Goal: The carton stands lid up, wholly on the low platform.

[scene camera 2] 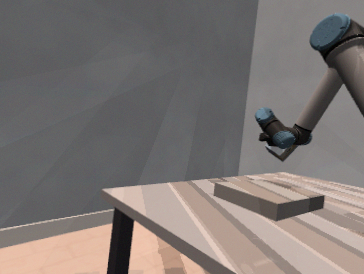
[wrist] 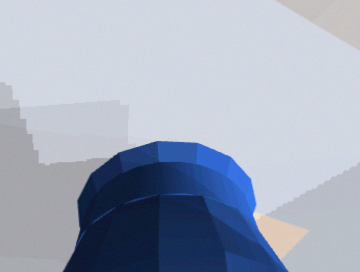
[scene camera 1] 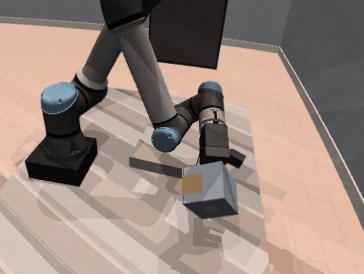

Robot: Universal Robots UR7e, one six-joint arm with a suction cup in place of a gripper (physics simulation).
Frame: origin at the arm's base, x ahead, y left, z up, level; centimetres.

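Where they show: hand at its tool point: [wrist: 168, 174]; arm's base at its link origin: [scene camera 1: 66, 148].
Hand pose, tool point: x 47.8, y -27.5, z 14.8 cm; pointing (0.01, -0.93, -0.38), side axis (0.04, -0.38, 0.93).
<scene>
Things, the pixels of their centre, and the offset from my tool point. Level surfaces: height alone.
- carton at the middle of its body: [wrist: 180, 144] [scene camera 1: 211, 192] [scene camera 2: 282, 145] dx -1.2, dy -3.2, dz -0.8 cm
- low platform at the middle of its body: [scene camera 1: 171, 144] [scene camera 2: 268, 195] dx -10.1, dy +41.7, dz -19.8 cm
- table at its surface level: dz -22.2 cm
The carton [scene camera 1: 210, 191] is a grey-blue box with an orange-brown patch on one face. It hangs tilted in the air in scene camera 1, in front of the platform in that view. In scene camera 2 a small part of the carton [scene camera 2: 286, 153] shows below the wrist joints, above table height. My suction gripper [scene camera 1: 215, 154] [wrist: 167, 172] has its blue cup against a pale face of the carton [wrist: 200, 75] and holds it. The cup's contact is hidden in scene camera 1. The low platform [scene camera 1: 155, 166] [scene camera 2: 249, 200] is a flat grey-beige slab on the table, partly hidden by the arm in scene camera 1.
The arm's black base [scene camera 1: 62, 165] stands on the table [scene camera 1: 125, 240] [scene camera 2: 165, 210] at the left in scene camera 1. A dark upright panel [scene camera 1: 187, 35] stands behind the table. Grey walls [scene camera 1: 330, 100] [scene camera 2: 125, 100] rise beyond it.
</scene>
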